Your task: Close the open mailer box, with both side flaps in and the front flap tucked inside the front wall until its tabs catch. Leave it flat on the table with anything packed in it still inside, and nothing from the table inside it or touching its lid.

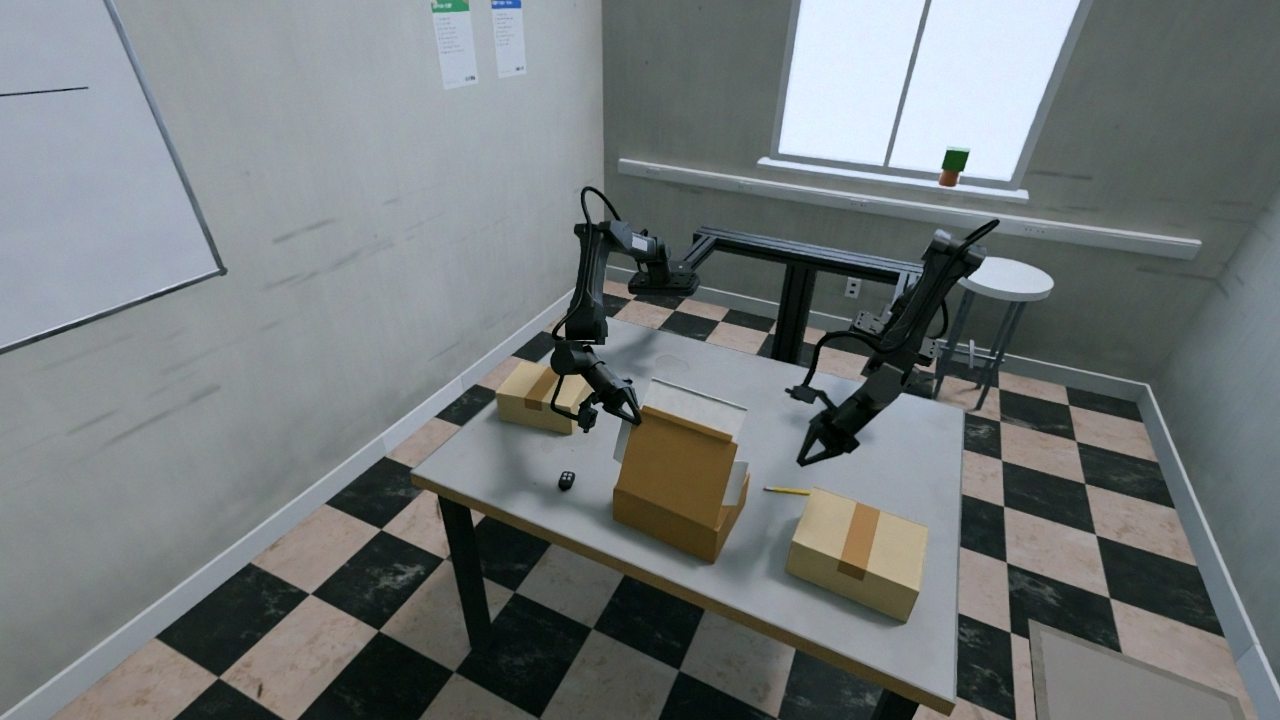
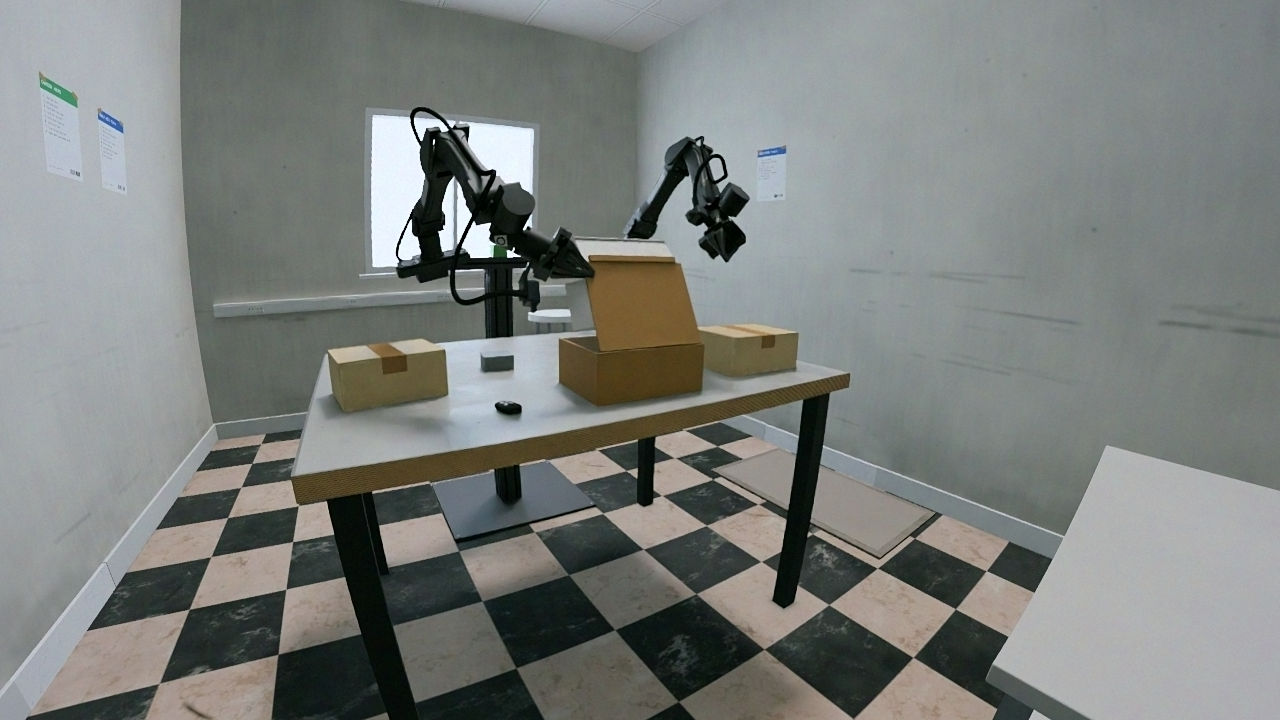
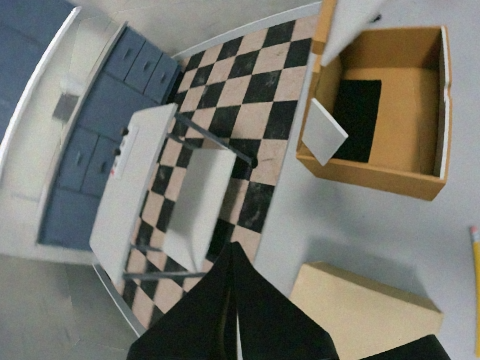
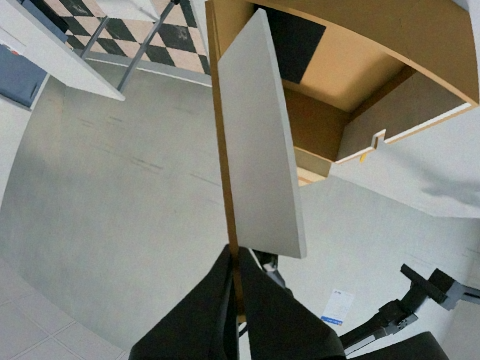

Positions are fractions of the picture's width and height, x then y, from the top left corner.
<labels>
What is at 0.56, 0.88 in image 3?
My left gripper.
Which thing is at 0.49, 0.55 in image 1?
My right gripper.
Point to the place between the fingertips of my right gripper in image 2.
0.46, 0.38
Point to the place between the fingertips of my left gripper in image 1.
At 0.62, 0.65
</labels>
